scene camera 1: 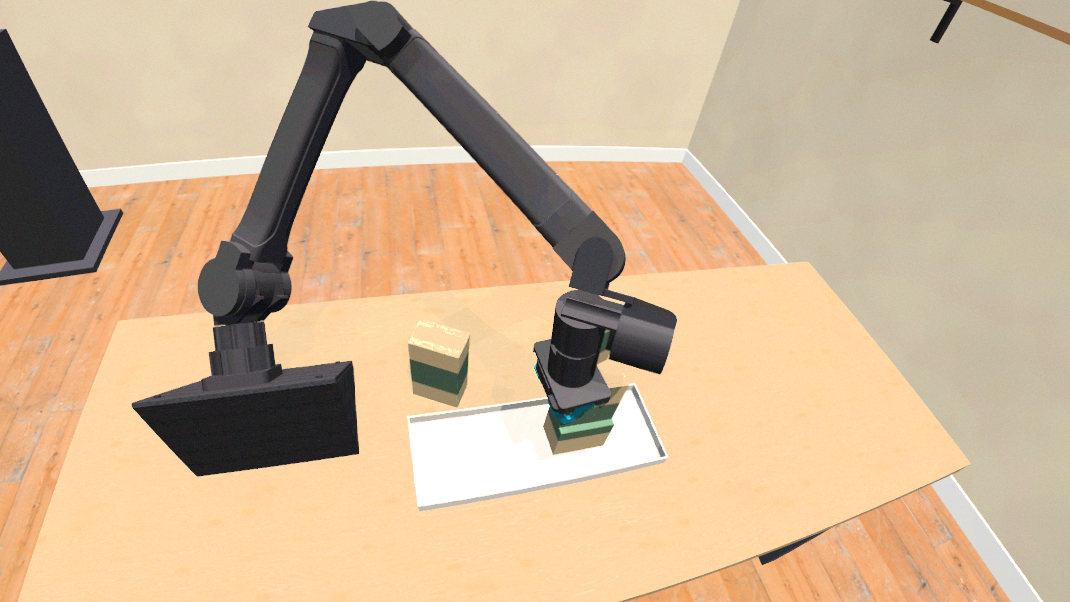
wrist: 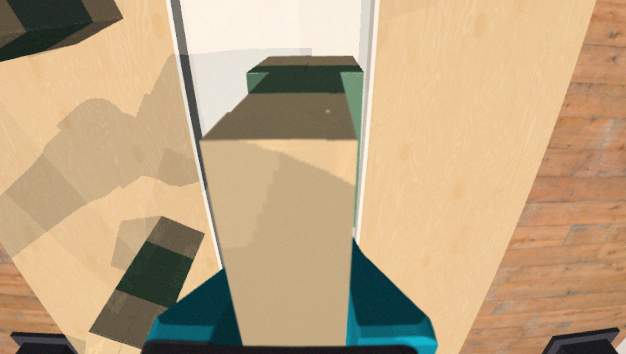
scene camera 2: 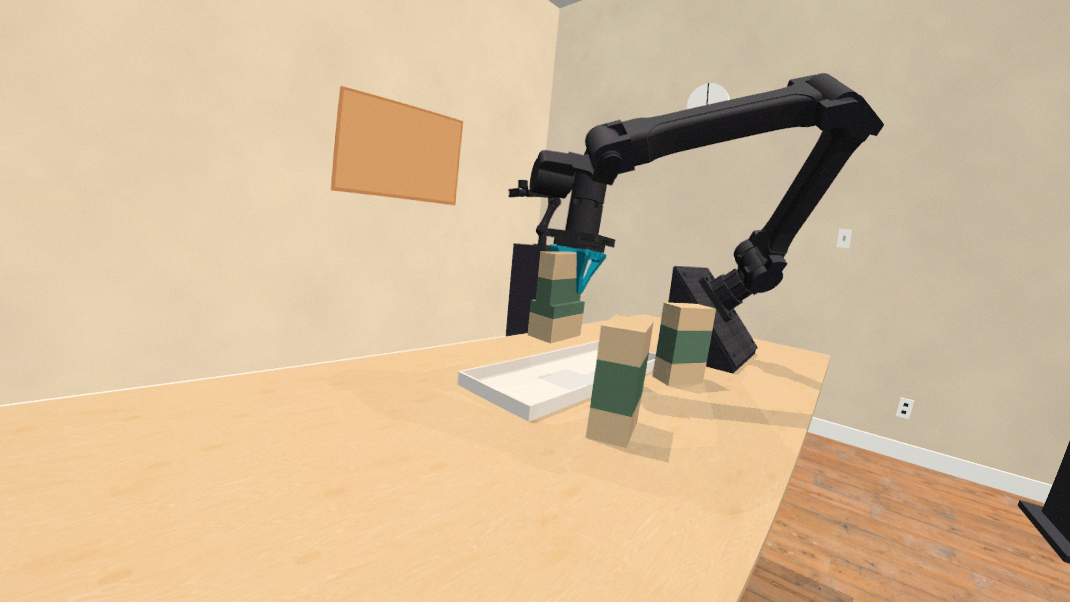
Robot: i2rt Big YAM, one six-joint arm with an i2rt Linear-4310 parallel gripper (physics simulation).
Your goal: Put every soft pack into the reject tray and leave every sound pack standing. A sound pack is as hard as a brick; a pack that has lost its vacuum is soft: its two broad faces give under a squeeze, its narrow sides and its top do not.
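Frame: origin at the arm's base, x down, y left, z ahead, level; centimetres.
Where they show: gripper, fingertip midpoint: (scene camera 1: 562, 412) (scene camera 2: 571, 291); arm's base, link origin: (scene camera 1: 245, 381) (scene camera 2: 715, 299).
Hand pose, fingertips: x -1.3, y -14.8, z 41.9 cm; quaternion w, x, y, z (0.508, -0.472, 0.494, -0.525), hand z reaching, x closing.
Each offset is from my fingertips to the top centre of the thing. Level surfaces: height alone.
My gripper (scene camera 1: 579, 413) (scene camera 2: 561, 287) (wrist: 307, 232) is shut on a tan and green pack @(dz +3.3, dx -6.7, dy -0.2 cm) (scene camera 1: 585, 440) (scene camera 2: 555, 327) (wrist: 287, 225) and holds it upright above the white reject tray @(dz -0.6, dx +12.3, dy +2.6 cm) (scene camera 1: 456, 471) (scene camera 2: 516, 380) (wrist: 275, 25), towards its right end in the first scene view. The held pack's upper part is pressed in, narrower than its bottom, with a step in the green band. A second pack @(dz -13.6, dx +0.5, dy +16.7 cm) (scene camera 1: 439, 364) (scene camera 2: 684, 345) (wrist: 50, 17) stands on the table towards the arm's base. A third pack (scene camera 2: 619, 381) (wrist: 145, 285) stands beside the tray and is mostly hidden behind the wrist in the first scene view.
The arm's black base (scene camera 1: 276, 419) (scene camera 2: 737, 348) stands on the table @(dx +14.5 cm) (scene camera 1: 224, 531) (scene camera 2: 299, 479) (wrist: 450, 150), left of the tray in the first scene view. The two standing packs are along the tray's far side there. The tray has a low raised rim.
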